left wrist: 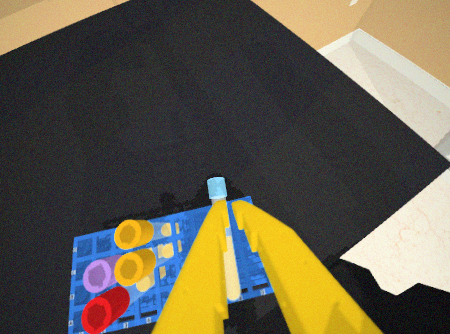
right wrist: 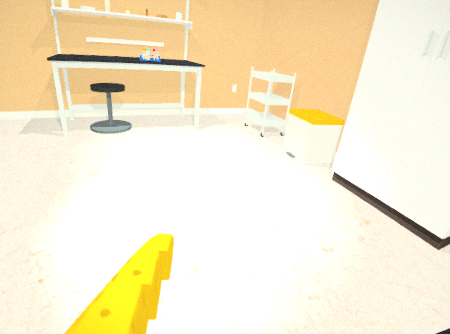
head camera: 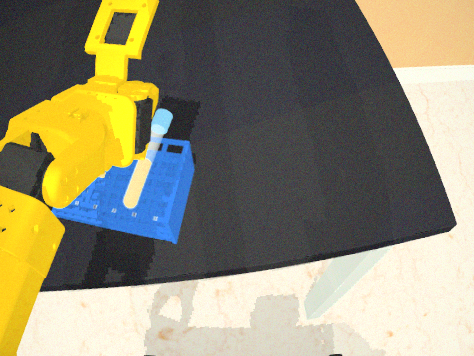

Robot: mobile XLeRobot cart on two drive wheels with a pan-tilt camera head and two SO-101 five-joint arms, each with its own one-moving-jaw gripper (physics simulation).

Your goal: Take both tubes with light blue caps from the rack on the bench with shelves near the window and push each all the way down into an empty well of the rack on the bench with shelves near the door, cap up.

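Places are measured from the left arm's base along level axes (x right, y back, z down), in metres.
Pixels of known places: left end effector, tool point: (left wrist: 227, 209) (head camera: 142, 86); right end effector, tool point: (right wrist: 171, 250).
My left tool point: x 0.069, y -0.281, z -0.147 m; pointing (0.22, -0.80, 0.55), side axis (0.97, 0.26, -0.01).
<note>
Ahead of a thing's pixels: the offset from my left tool point to its top centre. "spot": to the spot under its first point. Level surfaces: height alone.
A tube with a light blue cap {spot: dx +0.001, dy -0.028, dz +0.087 m} (head camera: 162, 121) (left wrist: 217, 188) lies aslant on top of the blue rack {dx -0.077, dy +0.014, dz +0.103 m} (head camera: 182, 200) (left wrist: 195, 220), its cap end past the far edge and its rounded end near the front edge. My left gripper (left wrist: 230, 205) is shut and empty; in the left wrist view its tips appear over the tube just below the cap, and whether they touch it cannot be told. My right gripper (right wrist: 167, 242) is fully open, one notched jaw showing, over the floor. A second rack (right wrist: 150, 58) with coloured caps stands on a far bench; its caps are too small to tell apart.
Two orange-capped tubes {dx -0.071, dy -0.016, dz +0.041 m} (left wrist: 131, 234), a purple-capped tube {dx -0.095, dy +0.001, dz +0.041 m} (left wrist: 97, 276) and a red-capped tube {dx -0.099, dy +0.022, dz +0.041 m} (left wrist: 97, 315) stand in the near rack on the dark bench {dz +0.160 m} (head camera: 300, 150). A stool (right wrist: 107, 88), a cart (right wrist: 268, 98), a yellow-lidded bin (right wrist: 311, 137) and a white cabinet (right wrist: 395, 115) stand beyond.
</note>
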